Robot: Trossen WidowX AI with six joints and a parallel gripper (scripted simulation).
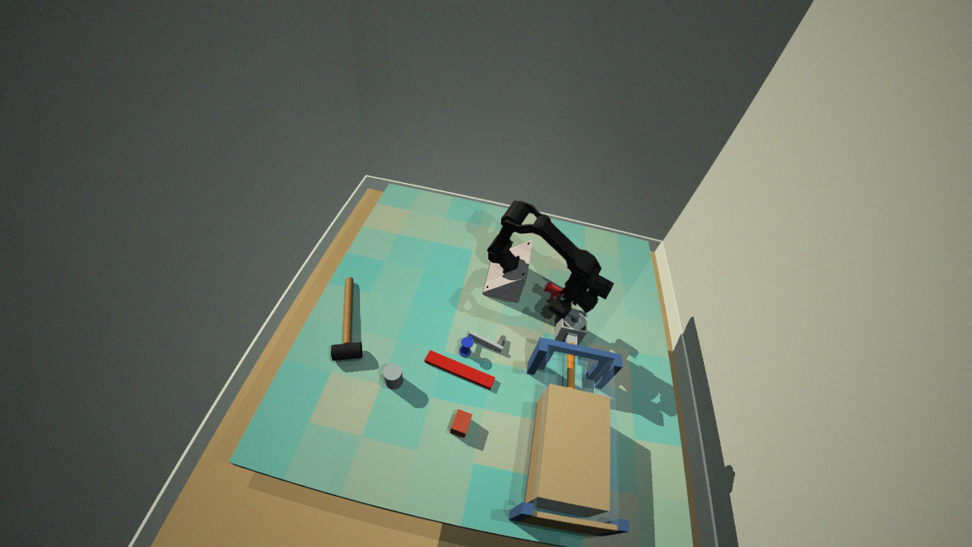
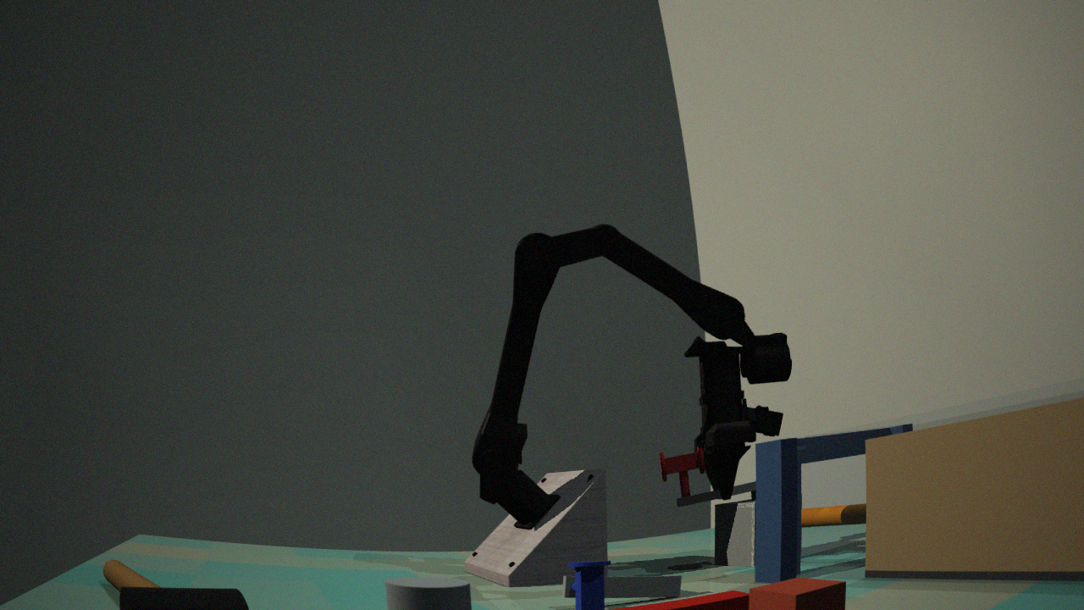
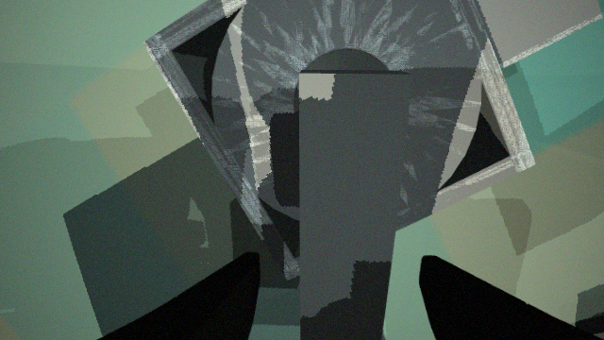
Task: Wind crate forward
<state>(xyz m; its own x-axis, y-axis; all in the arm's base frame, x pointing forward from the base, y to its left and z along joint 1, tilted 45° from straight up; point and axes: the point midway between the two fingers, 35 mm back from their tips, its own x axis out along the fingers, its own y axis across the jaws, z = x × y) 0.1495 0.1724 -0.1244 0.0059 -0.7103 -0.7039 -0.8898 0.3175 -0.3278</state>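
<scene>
The grey winch is 10 mm ahead of my gripper tip, 40 mm to the left of it and 60 mm below it. Also, from my gripper tip: red knob: 30 mm behind, 50 mm to the right, 40 mm above; then blue steel frame: 180 mm ahead, 50 mm to the left, 10 mm above; then winch handle: 10 mm behind, 10 mm to the right, 20 mm above.
</scene>
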